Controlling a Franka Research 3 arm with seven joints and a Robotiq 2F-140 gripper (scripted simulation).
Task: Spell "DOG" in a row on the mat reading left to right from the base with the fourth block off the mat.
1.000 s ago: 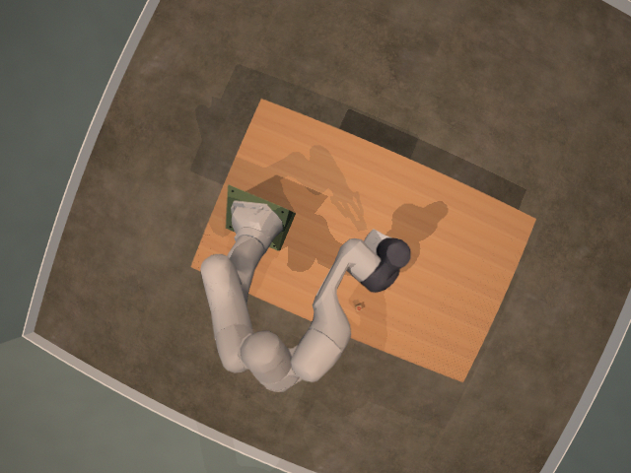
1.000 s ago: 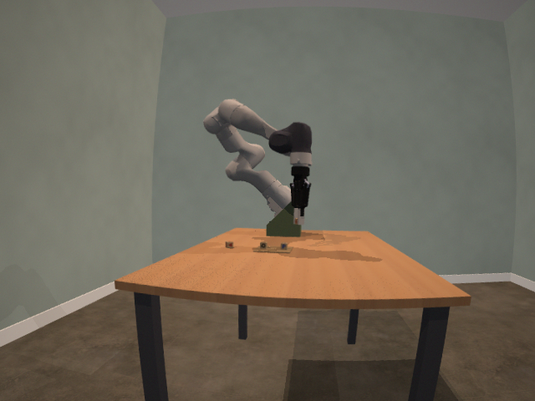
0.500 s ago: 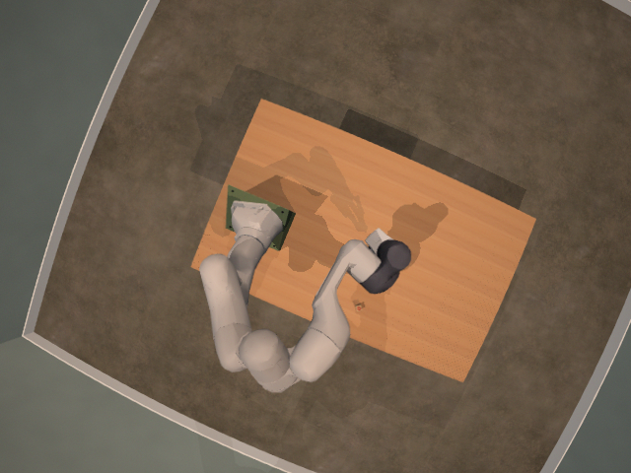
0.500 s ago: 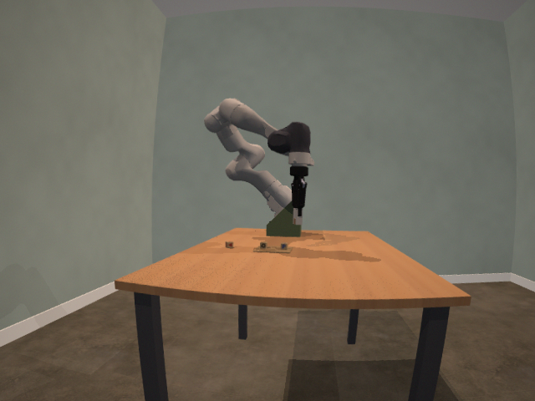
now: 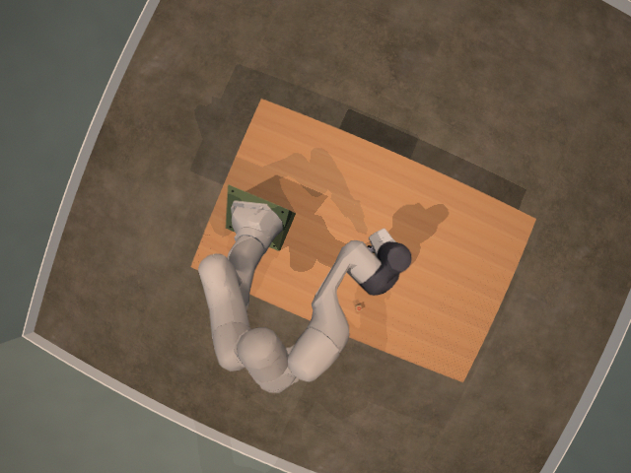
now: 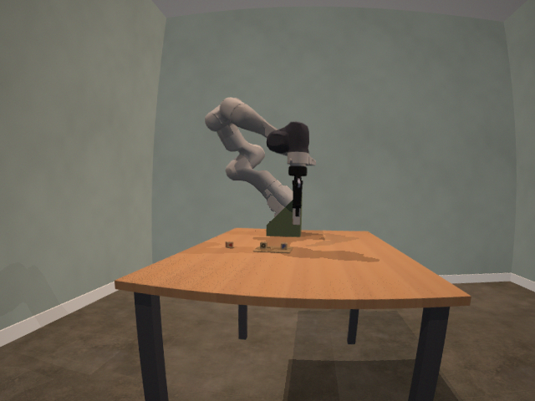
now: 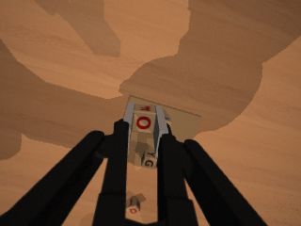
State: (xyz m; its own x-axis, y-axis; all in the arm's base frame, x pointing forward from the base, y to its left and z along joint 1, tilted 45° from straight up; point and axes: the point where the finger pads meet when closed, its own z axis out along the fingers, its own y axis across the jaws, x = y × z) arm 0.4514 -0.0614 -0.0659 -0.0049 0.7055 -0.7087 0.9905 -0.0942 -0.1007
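Right now my hand is 3 cm short of the mat, 9 cm to the left of it and 13 cm above it. From my hand the other things lie so: G block 3 cm ahead, 13 cm to the right, 12 cm below.
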